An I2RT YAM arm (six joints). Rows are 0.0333 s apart.
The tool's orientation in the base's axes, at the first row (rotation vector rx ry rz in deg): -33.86, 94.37, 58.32
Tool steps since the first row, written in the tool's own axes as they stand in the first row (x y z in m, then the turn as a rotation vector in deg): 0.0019, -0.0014, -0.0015, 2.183, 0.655, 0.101; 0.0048, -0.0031, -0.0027, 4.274, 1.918, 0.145; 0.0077, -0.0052, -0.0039, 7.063, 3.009, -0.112; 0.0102, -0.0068, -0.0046, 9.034, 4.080, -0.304; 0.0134, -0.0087, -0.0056, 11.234, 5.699, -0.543; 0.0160, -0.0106, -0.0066, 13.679, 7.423, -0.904; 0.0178, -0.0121, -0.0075, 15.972, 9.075, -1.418; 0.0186, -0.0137, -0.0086, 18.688, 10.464, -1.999
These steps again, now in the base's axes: -0.0003, -0.0018, -0.0021, -1.156, 0.663, -1.851; -0.0005, -0.0034, -0.0053, -2.796, 1.581, -3.414; -0.0003, -0.0051, -0.0087, -4.675, 2.230, -5.667; -0.0002, -0.0063, -0.0115, -6.247, 2.835, -7.161; -0.0002, -0.0078, -0.0150, -8.351, 3.706, -8.689; -0.0001, -0.0093, -0.0180, -10.678, 4.555, -10.405; 0.0001, -0.0106, -0.0202, -12.980, 5.220, -11.989; 0.0005, -0.0123, -0.0214, -15.242, 5.739, -14.052
